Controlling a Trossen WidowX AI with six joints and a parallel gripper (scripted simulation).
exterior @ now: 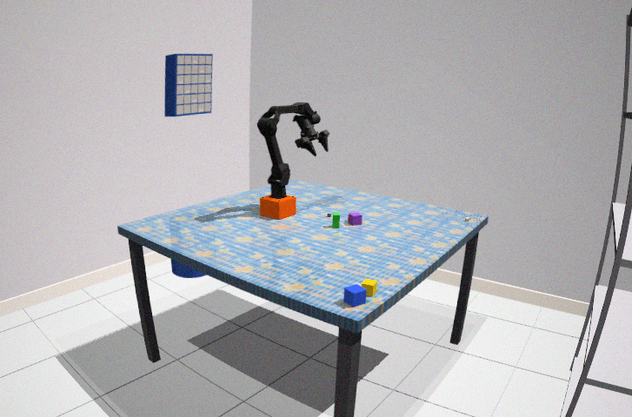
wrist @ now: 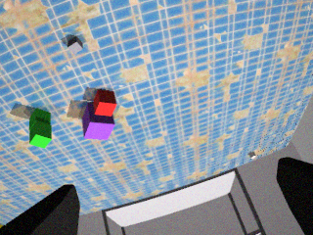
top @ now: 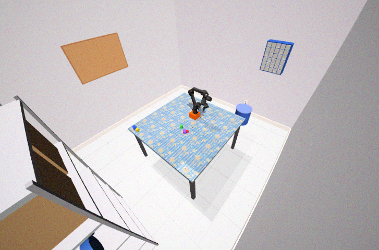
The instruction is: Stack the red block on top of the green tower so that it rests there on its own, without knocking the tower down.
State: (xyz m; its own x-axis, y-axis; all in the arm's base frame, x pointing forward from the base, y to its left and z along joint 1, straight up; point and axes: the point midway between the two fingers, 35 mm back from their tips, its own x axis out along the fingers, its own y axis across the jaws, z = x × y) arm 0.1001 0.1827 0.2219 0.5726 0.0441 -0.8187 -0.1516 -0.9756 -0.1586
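Right now my gripper tip is 220 mm short of the red block, 70 mm to the left of it and 260 mm above it. Also, from my gripper tip: yellow block: 640 mm ahead, 700 mm to the right, 260 mm below; then purple block: 250 mm ahead, 100 mm to the right, 260 mm below; then small grey piece: 100 mm ahead, 70 mm to the right, 270 mm below.
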